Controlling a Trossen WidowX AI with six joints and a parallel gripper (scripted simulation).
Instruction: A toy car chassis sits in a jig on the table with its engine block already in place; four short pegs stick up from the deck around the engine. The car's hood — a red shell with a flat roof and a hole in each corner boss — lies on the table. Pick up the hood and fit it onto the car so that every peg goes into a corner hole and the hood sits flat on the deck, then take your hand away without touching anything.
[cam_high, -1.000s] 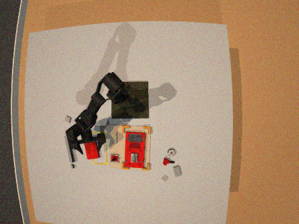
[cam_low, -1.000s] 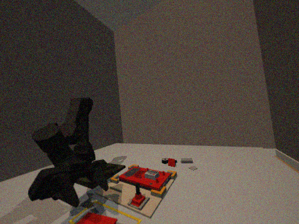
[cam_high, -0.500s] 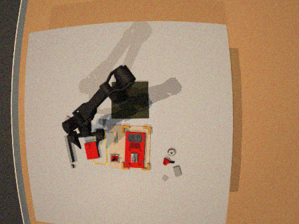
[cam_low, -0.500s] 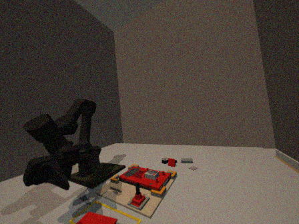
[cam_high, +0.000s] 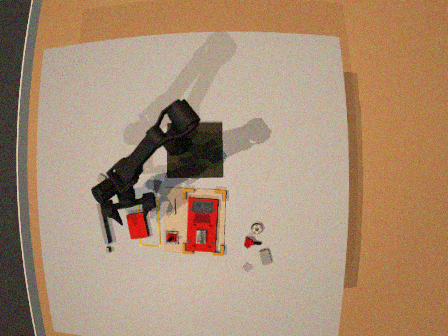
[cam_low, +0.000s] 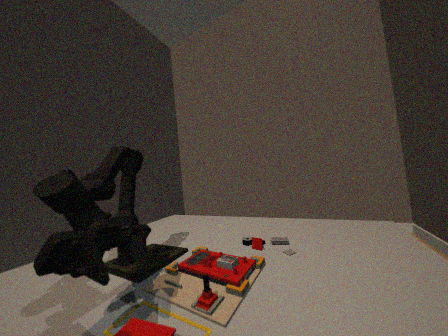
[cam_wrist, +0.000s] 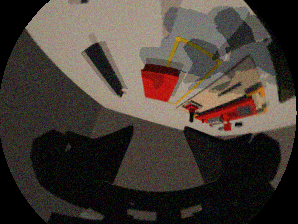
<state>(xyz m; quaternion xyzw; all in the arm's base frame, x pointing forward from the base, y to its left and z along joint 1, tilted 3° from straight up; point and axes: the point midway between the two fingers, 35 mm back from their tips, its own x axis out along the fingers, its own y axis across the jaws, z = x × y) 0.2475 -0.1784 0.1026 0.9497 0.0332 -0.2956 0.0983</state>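
Now: gripper tip 100 mm above the red hood, 30 mm short of it and 20 mm to the left of it. From my gripper tip the other things lie so: long grey bar: 160 mm to the right, 100 mm below, 20 mm ahead; grey engine block: 230 mm to the left, 90 mm below, 70 mm ahead.
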